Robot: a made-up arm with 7 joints.
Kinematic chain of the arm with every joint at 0, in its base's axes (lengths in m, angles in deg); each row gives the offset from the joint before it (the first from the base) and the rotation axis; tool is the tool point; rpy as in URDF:
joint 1: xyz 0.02 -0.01 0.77 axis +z
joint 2: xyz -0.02 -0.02 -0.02 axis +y
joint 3: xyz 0 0 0.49 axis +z
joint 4: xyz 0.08 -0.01 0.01 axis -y
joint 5: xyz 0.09 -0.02 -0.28 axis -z
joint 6: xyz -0.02 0.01 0 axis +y
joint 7: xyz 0.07 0 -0.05 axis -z
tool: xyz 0.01 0 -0.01 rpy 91.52 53.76 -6.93
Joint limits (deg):
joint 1: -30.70..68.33
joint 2: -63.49..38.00
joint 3: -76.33..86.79
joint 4: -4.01..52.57
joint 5: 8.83..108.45
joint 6: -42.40..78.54
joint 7: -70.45..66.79
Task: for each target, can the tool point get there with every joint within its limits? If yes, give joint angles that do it. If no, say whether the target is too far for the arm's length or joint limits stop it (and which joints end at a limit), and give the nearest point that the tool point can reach.
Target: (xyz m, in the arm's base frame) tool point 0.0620 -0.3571 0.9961
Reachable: yes | joints -22.24 -5.76 -47.86 28.62 65.56 33.57 -46.14
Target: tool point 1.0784 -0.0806 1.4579
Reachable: no: too far | nearest point 0.5313 -0.0441 1.1045 | short by 0.652 m
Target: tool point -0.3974 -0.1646 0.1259
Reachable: no: joint limits stop it (at a limit: joint 2, joint 3, joint 4) | nearest point -0.2485 -0.1094 0.7711 | short by 0.664 m
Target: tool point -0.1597 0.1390 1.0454
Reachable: yes | joints 58.49 -35.56 59.37 25.81 97.59 25.50 10.91
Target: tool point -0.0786 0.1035 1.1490
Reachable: yes | joints 43.06 -47.34 37.66 23.43 36.02 -3.41 -26.50
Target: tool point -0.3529 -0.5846 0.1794
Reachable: no: joint limits stop it (at a limit: joint 2, joint 3) | nearest point -0.1878 -0.3303 0.8130 | short by 0.702 m
